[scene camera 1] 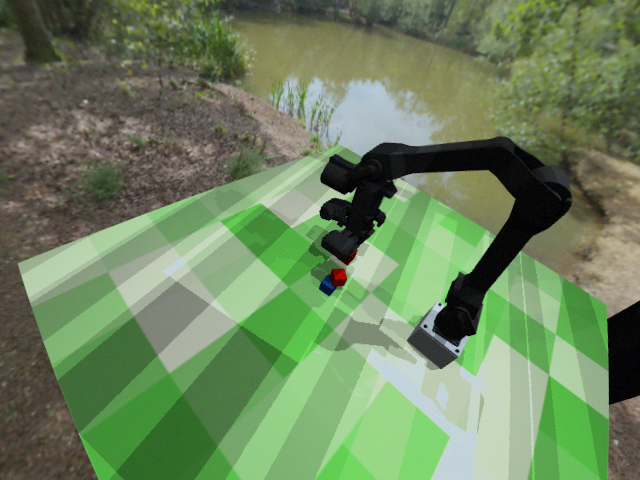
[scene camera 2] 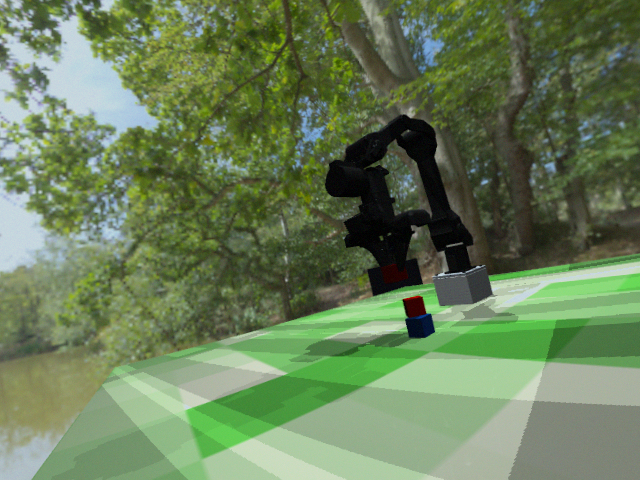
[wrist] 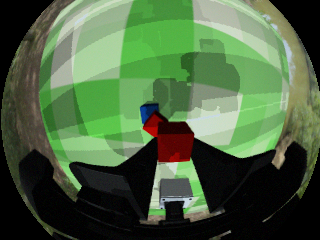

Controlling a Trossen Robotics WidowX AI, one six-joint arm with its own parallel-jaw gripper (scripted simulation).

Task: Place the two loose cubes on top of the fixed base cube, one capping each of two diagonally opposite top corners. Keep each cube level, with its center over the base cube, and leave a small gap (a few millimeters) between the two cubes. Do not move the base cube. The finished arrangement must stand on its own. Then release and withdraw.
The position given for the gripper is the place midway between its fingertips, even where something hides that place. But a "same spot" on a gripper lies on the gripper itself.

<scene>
gripper: scene camera 1; scene camera 2 394, 272; wrist
same spot on gripper: [scene camera 1: 358, 240] = [wrist: 202, 174]
</scene>
